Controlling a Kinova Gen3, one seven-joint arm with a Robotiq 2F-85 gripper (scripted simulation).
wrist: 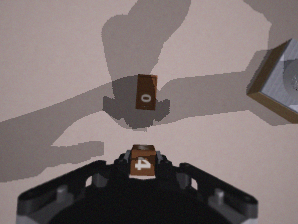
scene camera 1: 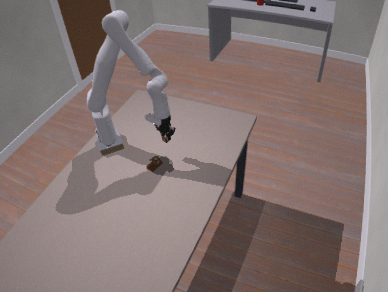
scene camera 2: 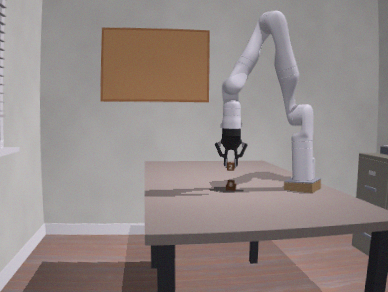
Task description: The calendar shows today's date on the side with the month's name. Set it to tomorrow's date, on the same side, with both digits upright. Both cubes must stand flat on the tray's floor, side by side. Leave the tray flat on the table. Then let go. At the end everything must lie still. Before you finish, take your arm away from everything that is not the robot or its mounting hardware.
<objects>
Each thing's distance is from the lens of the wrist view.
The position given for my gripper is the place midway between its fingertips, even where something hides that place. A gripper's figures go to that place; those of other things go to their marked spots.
my gripper (wrist: 143, 157): 18 cm
digit cube (wrist: 142, 156): 15 cm
</objects>
